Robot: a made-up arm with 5 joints.
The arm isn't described. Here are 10 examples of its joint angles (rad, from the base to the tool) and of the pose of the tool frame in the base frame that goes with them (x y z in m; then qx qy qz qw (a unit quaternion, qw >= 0)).
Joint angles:
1: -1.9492 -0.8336 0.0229 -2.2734 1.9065
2: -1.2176 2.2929 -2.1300 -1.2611 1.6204
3: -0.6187 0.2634 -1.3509 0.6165 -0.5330
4: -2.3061 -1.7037 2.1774 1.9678 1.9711
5: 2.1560 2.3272 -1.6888 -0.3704 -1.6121
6: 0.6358 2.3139 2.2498 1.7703 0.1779
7: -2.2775 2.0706 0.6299 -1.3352 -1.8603
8: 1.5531 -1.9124 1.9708 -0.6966 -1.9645
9: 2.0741 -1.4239 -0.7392 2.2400 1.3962
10: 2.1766 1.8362 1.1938 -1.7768 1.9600
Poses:
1: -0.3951 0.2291 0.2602 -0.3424 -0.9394 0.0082 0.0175
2: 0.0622 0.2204 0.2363 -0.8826 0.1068 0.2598 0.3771
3: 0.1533 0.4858 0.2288 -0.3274 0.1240 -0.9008 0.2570
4: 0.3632 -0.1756 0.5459 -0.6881 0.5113 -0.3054 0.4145
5: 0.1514 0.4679 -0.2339 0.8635 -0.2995 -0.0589 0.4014
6: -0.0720 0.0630 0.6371 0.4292 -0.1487 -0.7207 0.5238
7: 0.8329 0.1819 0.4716 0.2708 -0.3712 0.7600 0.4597
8: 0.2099 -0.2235 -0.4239 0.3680 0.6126 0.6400 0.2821
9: -0.0966 -0.2151 0.2850 0.4650 -0.2061 -0.8291 0.2321
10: -0.2403 -0.0861 0.2996 0.0835 -0.5407 -0.7891 0.2792
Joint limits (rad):
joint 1: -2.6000..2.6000
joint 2: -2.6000..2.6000
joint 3: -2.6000..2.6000
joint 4: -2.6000..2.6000
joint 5: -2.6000..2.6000
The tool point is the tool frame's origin. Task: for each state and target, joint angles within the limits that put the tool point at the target. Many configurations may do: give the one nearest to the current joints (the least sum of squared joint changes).
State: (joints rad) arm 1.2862 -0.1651 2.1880 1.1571 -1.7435
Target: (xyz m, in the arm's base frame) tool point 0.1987 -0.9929 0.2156
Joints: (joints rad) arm 0.9102 0.3227 1.5668 0.7253 -2.1119
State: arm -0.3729 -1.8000 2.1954 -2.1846 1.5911
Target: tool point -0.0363 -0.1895 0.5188
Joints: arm -0.3523 -1.8190 2.0816 -2.1860 1.4232
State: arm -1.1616 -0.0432 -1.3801 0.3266 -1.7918
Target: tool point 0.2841 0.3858 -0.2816
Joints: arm -0.8635 0.5340 -1.0322 0.7107 -1.7544
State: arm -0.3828 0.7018 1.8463 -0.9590 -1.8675
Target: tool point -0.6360 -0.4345 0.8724
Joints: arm -0.5206 0.2343 1.7058 -0.6970 -1.7127
